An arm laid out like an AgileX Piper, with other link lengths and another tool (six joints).
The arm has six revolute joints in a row. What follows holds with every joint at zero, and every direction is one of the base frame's.
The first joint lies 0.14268 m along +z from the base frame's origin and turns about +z.
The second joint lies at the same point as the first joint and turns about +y.
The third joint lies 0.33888 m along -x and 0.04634 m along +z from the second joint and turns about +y.
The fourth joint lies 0.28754 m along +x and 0.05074 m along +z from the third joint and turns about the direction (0.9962, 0, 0.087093).
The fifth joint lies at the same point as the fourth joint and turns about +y.
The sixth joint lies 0.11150 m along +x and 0.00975 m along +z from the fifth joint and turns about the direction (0.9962, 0, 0.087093).
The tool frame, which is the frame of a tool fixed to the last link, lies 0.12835 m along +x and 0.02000 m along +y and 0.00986 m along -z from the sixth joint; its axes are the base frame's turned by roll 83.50, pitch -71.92 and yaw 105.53 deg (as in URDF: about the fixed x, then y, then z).
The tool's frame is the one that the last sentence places.
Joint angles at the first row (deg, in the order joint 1, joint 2, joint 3, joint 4, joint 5, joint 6):
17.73, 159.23, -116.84, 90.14, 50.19, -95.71
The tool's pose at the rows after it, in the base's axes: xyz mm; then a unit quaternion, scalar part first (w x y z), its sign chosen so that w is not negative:
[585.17 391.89 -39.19 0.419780 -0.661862 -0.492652 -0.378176]
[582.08 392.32 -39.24 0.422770 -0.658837 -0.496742 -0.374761]
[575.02 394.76 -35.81 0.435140 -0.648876 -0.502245 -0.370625]
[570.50 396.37 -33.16 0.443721 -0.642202 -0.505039 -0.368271]
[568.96 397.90 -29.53 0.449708 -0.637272 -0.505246 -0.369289]
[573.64 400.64 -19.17 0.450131 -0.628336 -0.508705 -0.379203]
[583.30 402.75 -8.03 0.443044 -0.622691 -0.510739 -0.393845]
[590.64 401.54 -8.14 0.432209 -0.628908 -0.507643 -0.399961]
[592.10 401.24 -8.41 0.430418 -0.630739 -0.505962 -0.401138]
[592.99 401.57 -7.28 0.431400 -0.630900 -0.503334 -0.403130]
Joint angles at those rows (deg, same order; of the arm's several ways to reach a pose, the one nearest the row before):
17.73, 159.23, -116.84, 90.09, 50.24, -95.67
17.73, 159.23, -116.84, 89.57, 50.87, -95.55
17.73, 159.23, -116.84, 89.32, 52.84, -95.55
17.73, 159.23, -116.85, 89.27, 54.16, -95.55
17.73, 159.23, -117.03, 89.54, 54.99, -95.54
17.73, 159.23, -118.51, 89.77, 55.51, -95.55
17.73, 159.23, -120.41, 90.08, 55.01, -95.54
17.73, 159.23, -120.83, 90.22, 53.44, -95.55
17.73, 159.23, -120.83, 90.35, 53.09, -95.54
17.73, 159.22, -120.83, 90.78, 53.04, -95.60

